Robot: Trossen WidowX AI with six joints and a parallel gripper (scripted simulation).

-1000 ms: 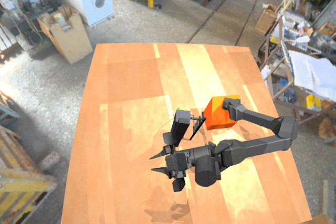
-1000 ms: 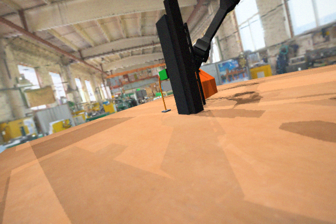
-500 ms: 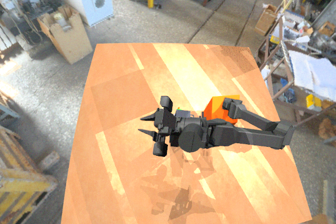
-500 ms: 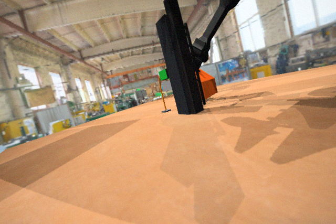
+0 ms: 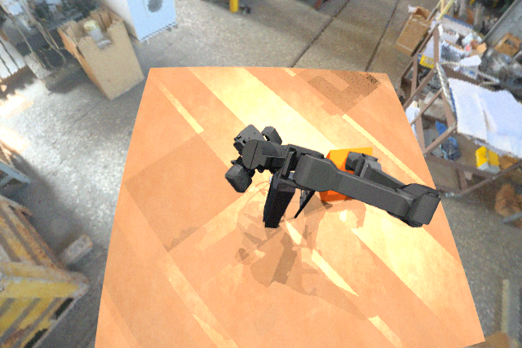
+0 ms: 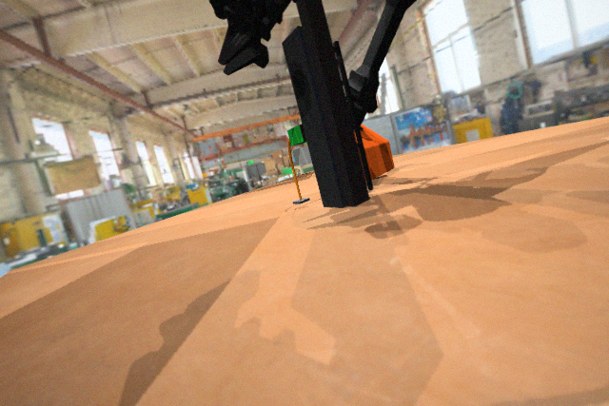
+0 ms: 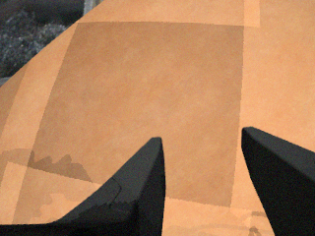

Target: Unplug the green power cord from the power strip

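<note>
My gripper tip is now 140 mm past the green plug, 120 mm above it and 10 mm to the right of it.
</note>
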